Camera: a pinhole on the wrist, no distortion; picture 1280 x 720 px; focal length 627.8 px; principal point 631.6 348.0 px. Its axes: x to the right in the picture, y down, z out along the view. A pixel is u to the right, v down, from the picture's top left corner.
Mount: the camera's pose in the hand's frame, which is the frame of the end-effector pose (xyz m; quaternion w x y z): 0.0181 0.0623 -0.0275 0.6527 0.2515 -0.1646 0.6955
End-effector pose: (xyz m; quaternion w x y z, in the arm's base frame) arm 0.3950 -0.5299 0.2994 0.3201 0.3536 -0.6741 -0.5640
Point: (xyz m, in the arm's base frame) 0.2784 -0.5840 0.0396
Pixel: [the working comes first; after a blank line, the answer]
In the camera's frame: -0.1814 -0.0387 0.2966

248 266
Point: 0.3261 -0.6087 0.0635
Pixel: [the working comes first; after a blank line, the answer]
In the camera's frame: -0.2007 -0.0413 0.2411

109 241
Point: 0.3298 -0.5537 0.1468
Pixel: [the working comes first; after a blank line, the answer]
In the camera's frame: -0.1197 -0.0033 0.1966

249 337
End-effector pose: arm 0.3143 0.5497 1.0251 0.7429 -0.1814 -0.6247 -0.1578
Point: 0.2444 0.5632 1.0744
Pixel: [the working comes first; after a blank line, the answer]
In the camera's frame: -0.0137 -0.0001 0.1343

567 348
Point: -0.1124 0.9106 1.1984
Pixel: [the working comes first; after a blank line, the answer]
In the camera's frame: 0.3731 -0.0222 0.4708

1129 318
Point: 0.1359 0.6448 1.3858
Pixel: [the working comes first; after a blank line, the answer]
In the camera's frame: 0.0816 -0.2673 0.3212

outside the picture
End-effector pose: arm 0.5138 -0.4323 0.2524 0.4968 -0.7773 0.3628 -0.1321
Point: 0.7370 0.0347 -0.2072
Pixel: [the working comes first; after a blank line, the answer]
In the camera's frame: 0.4944 0.1701 0.4764

outside the picture
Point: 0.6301 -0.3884 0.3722
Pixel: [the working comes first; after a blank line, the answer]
In the camera's frame: -0.1503 0.0136 0.1831

116 395
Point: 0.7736 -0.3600 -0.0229
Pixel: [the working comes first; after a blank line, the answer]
In the camera's frame: 0.2346 -0.1245 0.2845

1149 73
